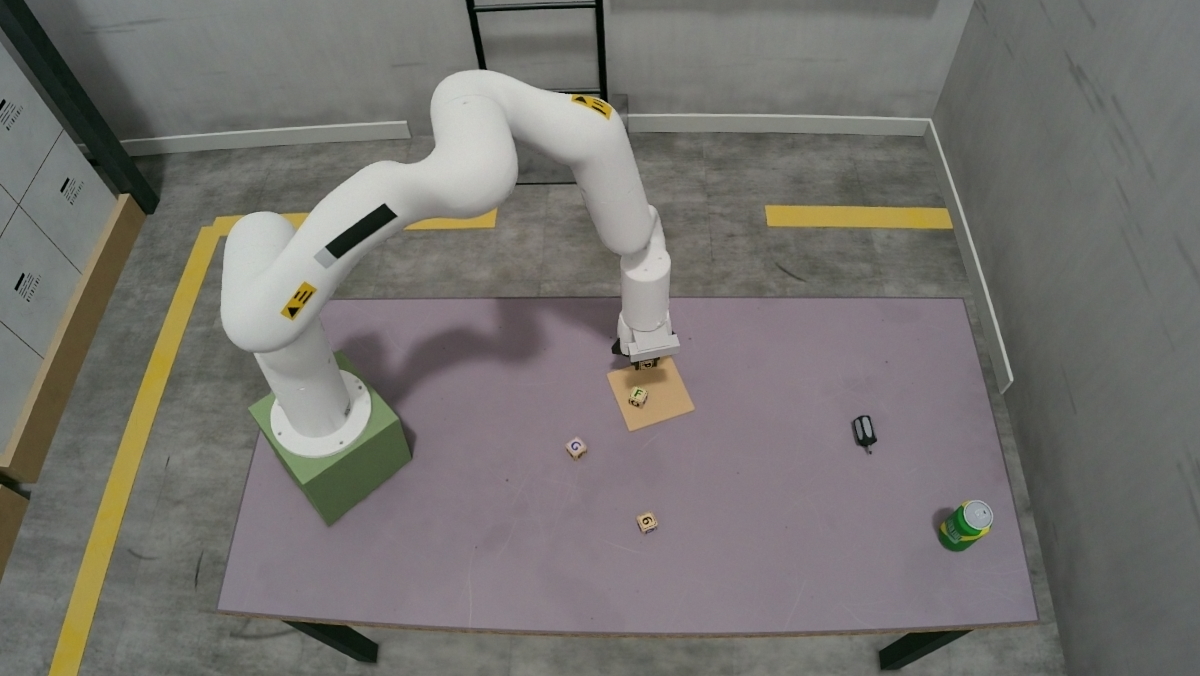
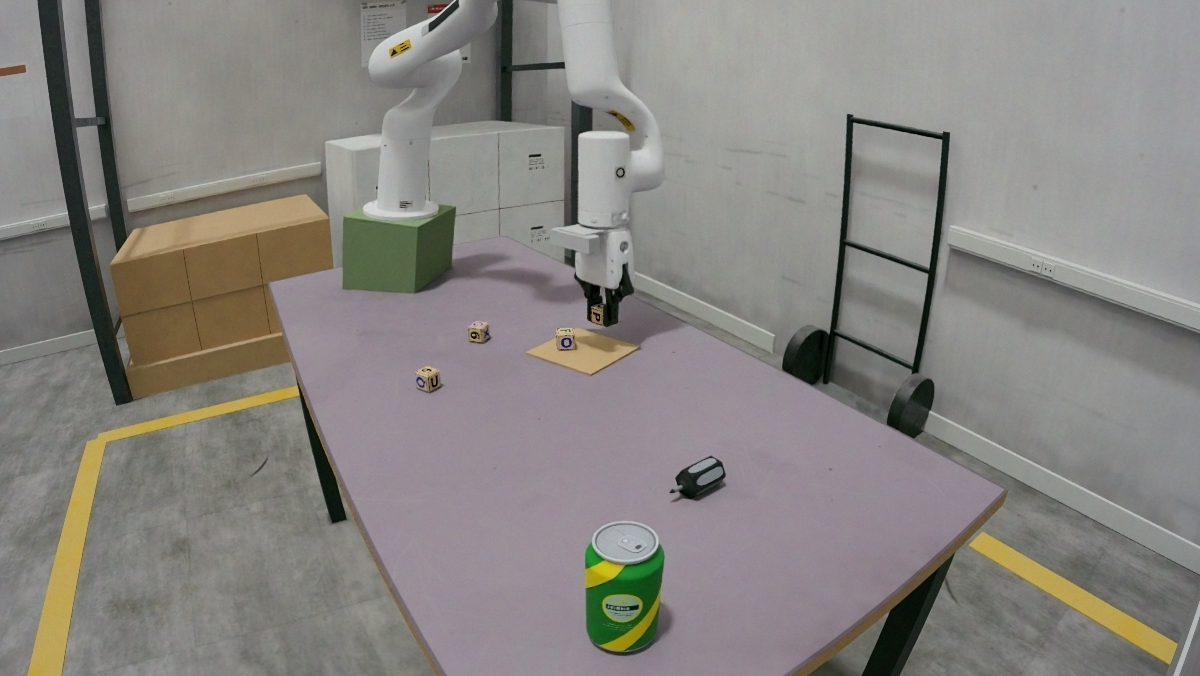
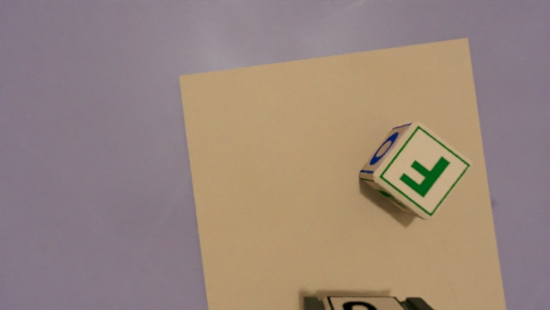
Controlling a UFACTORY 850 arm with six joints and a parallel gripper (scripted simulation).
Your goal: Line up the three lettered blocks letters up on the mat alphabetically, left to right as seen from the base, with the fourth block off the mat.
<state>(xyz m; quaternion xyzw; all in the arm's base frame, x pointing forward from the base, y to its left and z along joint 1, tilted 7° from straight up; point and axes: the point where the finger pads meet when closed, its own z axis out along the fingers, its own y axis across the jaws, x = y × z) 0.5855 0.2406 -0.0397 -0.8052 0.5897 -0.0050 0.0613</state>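
The tan mat is 2 cm ahead of my hand, 5 cm to the right of it and 6 cm below it. Round my hand: small black tool: 45 cm ahead, 12 cm to the right, 4 cm below; then green can: 62 cm ahead, 31 cm to the right.
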